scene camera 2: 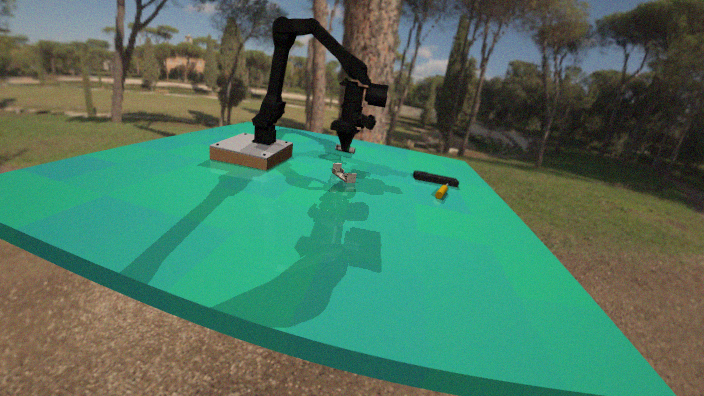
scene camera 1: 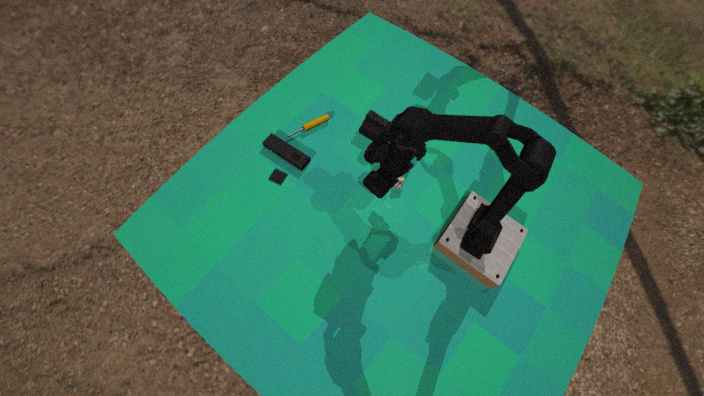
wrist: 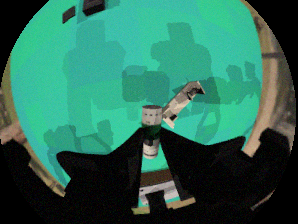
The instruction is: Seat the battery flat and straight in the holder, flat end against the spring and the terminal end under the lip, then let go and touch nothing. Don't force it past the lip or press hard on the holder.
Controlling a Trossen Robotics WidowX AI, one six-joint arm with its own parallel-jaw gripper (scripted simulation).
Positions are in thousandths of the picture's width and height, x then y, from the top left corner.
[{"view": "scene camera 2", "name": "my gripper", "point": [491, 380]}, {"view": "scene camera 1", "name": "my gripper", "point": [556, 456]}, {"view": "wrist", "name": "my gripper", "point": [505, 583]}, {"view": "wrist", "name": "battery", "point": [508, 511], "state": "held by my gripper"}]
